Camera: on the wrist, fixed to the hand. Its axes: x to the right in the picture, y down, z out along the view.
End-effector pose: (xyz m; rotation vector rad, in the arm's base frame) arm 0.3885 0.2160 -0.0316 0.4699 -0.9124 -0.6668
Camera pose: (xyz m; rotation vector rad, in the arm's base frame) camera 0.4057 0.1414 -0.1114 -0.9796 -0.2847 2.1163
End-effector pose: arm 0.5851 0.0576 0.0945 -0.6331 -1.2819 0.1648
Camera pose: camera 0.6141 -0.0330 0.1509 -1.8773 1.1755 2.1798
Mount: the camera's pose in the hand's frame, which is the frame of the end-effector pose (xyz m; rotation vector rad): 0.0149 -0.0974 -0.0503 -0.0282 0.4242 3.0748
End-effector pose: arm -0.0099 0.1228 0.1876 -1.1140 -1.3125 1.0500
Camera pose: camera 0.0361 0.1197 0.2882 1.5996 -1.3471 -1.2083
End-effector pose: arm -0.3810 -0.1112 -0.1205 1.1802 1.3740 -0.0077
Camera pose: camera -0.4736 -0.1163 -0.1808 -1.8007 1.2462 -2.0760
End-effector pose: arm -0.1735 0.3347 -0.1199 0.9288 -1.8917 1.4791
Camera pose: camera -0.1042 0.3661 -0.0396 1.9113 0.8019 -0.8148
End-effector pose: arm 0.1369 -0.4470 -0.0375 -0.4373 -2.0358 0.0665
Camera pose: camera 0.1468 -0.5398 0.0220 -2.5106 0.6885 1.3870
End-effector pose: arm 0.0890 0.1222 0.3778 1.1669 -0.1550 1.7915
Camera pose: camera 0.1298 0.2115 0.3268 0.3525 0.9247 -1.2283
